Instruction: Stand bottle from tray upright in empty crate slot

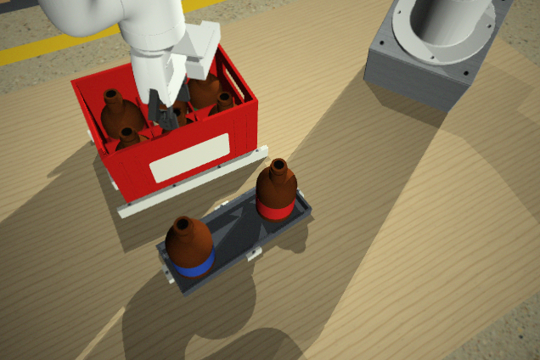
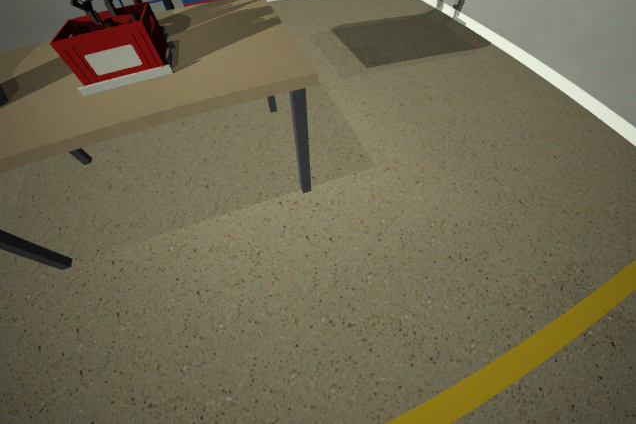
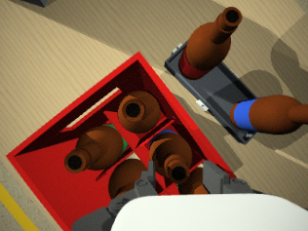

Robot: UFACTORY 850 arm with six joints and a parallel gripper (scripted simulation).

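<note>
Right now the red crate is 4 cm to the right of my hand and 9 cm below it. Round my hand: grey tray 4 cm behind, 18 cm to the left, 17 cm below; blue-banded bottle 5 cm ahead, 20 cm to the left, 9 cm below.
</note>
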